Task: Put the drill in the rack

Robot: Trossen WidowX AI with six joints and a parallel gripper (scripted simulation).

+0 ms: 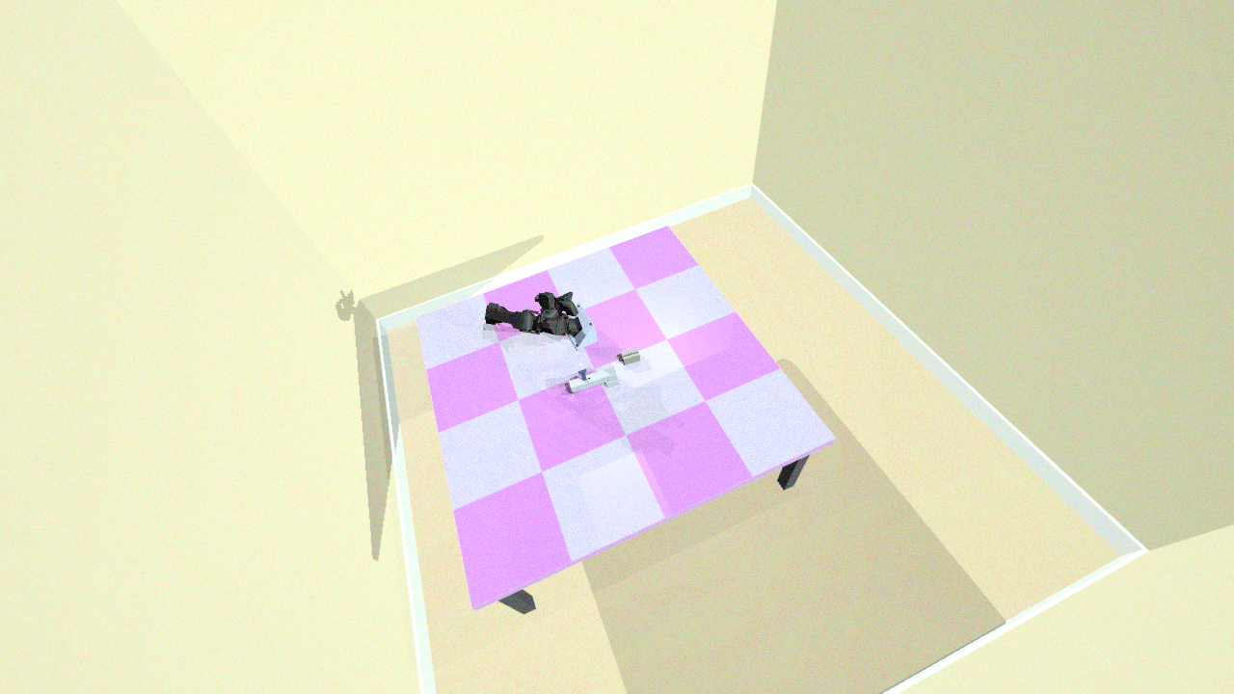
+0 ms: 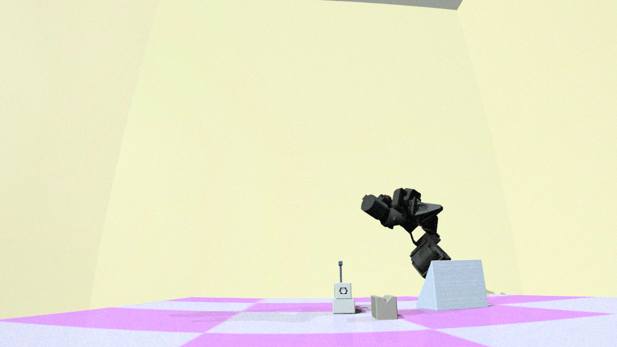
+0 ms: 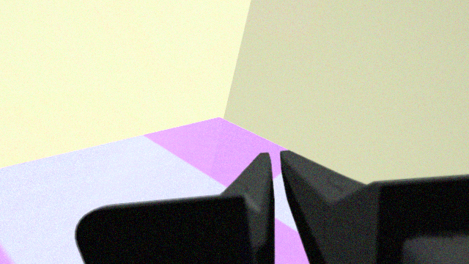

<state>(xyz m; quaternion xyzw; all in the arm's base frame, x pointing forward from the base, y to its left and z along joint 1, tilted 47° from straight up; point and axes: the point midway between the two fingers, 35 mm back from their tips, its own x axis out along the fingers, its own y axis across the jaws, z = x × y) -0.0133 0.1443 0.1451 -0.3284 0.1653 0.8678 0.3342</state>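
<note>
Now: the key 27 cm ahead of my gripper tip, 6 cm to the right of it and 17 cm below it. The rest, counted from my gripper tip: grey holder block (28 cm ahead, 3 cm to the right, 22 cm below); drill (28 cm ahead, 1 cm to the right, 21 cm below); rack (21 cm ahead, 14 cm to the left, 24 cm below).
</note>
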